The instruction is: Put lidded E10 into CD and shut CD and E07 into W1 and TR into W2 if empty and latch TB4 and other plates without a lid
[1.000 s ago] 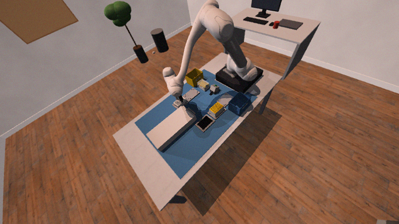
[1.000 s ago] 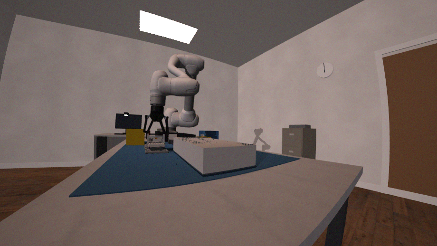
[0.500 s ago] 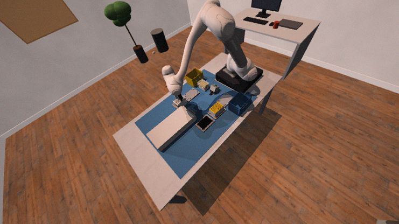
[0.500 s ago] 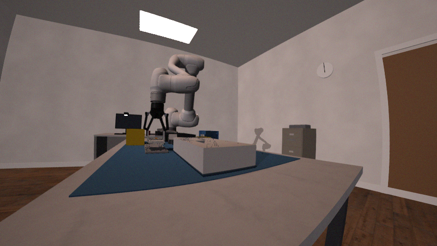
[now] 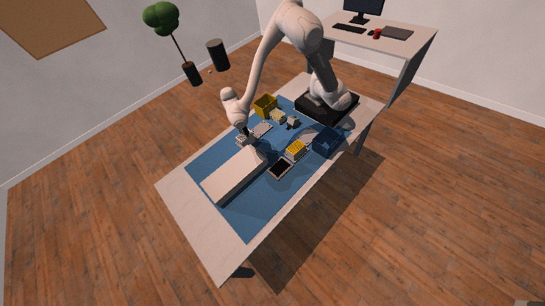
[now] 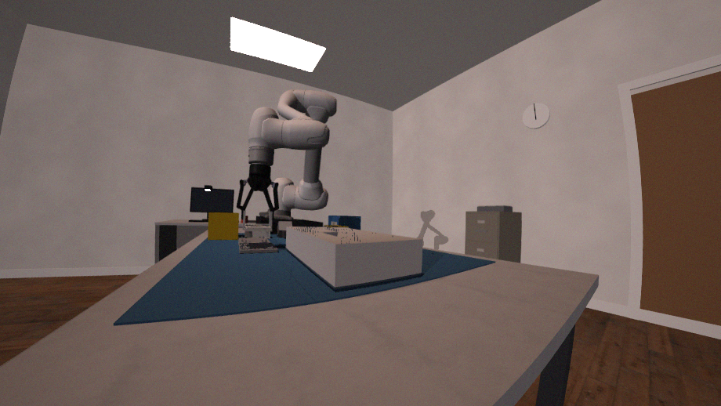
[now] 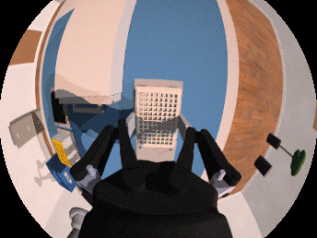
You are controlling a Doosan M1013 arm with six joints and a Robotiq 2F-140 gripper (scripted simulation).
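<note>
Now: hand 80 mm above the label N2, 70 mm past it and 10 mm to the left of it. The rest, counted from my hand: cooler drawer: 210 mm to the left, 140 mm ahead, 70 mm below; then white cooler CD: 220 mm to the left, 180 mm ahead, 60 mm below; then white gridded plate: 20 mm below.
</note>
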